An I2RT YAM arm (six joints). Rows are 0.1 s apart.
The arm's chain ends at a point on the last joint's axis. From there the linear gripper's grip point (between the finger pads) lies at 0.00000 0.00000 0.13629 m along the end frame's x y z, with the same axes.
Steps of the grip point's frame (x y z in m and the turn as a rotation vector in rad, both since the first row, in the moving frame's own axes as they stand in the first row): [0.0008 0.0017 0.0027 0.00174 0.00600 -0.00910]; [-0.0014 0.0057 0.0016 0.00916 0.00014 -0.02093]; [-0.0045 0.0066 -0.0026 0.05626 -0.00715 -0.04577]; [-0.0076 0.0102 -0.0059 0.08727 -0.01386 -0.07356]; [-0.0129 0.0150 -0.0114 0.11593 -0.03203 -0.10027]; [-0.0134 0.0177 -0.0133 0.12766 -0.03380 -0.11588]
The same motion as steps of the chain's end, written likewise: [0.0000 0.0019 0.0027 0.00174 0.00600 -0.00910]; [-0.0014 0.0069 0.0016 0.00916 0.00014 -0.02093]; [-0.0034 0.0142 -0.0024 0.05626 -0.00715 -0.04577]; [-0.0053 0.0220 -0.0054 0.08727 -0.01386 -0.07356]; [-0.0078 0.0305 -0.0104 0.11593 -0.03203 -0.10027]; [-0.0078 0.0347 -0.0121 0.12766 -0.03380 -0.11588]
